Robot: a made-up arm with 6 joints.
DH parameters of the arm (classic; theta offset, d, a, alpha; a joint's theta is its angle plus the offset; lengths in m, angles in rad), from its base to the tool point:
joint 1: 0 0.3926 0 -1.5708
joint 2: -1.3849 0 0.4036 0
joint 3: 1.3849 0 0.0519 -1.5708
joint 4: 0 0.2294 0 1.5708
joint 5: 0 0 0.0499 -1.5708
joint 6: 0 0.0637 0 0
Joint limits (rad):
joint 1: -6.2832..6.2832
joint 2: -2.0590..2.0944
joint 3: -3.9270..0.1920
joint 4: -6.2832..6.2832
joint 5: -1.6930..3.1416
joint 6: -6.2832..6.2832
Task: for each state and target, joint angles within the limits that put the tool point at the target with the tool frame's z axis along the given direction. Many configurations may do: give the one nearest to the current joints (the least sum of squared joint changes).
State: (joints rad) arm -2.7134 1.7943 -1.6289 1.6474 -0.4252 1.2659
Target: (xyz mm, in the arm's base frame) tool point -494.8 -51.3 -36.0 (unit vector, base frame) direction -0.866 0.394 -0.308
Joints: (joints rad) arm -2.9245 2.0933 -2.4871 0.7741 -0.9566 1.2659
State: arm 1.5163 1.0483 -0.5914 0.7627 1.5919 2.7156
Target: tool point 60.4 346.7 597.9 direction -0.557 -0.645 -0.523
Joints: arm 1.3135 0.2064 -1.1397 0.4041 1.8796 2.7156
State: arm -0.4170 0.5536 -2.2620 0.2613 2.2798 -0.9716
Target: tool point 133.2 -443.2 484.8 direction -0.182 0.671 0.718
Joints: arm -1.3051 0.8399 -1.6070 0.2456 3.1393 -0.9716
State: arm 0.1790 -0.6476 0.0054 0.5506 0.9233 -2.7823
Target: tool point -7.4 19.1 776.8 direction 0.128 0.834 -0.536
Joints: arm 0.7030 -0.9642 -0.8350 0.6932 1.0482 -2.7823
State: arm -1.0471 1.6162 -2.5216 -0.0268 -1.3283 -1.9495
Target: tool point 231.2 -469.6 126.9 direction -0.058 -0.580 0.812
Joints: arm -1.0773 2.0320 -2.9403 0.3345 -1.6896 -1.9495
